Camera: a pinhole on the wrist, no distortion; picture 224 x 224 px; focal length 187.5 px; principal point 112.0 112.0 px. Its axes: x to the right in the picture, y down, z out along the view. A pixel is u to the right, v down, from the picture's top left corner.
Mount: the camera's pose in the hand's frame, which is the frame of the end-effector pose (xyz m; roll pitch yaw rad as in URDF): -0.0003 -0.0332 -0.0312 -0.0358 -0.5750 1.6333
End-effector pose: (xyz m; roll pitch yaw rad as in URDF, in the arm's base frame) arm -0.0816 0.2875 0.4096 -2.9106 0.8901 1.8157
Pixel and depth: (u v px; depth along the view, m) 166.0 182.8 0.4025
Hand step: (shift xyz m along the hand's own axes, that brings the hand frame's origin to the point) -0.1589 -0.1619 0.3648
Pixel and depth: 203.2 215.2 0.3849
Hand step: -0.2224 -0.0951 0.3870
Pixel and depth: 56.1 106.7 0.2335
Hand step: 0.0095 -0.2184 0.1270
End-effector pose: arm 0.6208 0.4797 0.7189 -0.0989 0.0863 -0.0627
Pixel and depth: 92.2 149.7 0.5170
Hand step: -0.1022 -0.3650 0.3696
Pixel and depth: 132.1 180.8 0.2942
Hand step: -0.1103 -0.1717 0.2294
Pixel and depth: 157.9 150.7 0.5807
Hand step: -0.1285 -0.2356 0.5295
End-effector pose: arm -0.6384 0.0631 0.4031 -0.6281 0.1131 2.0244
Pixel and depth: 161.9 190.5 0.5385
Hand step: -0.2339 -0.2162 0.4916
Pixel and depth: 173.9 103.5 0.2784
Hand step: 0.0070 -0.1073 0.2526
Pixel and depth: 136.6 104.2 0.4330
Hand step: 0.0139 -0.2207 0.3634
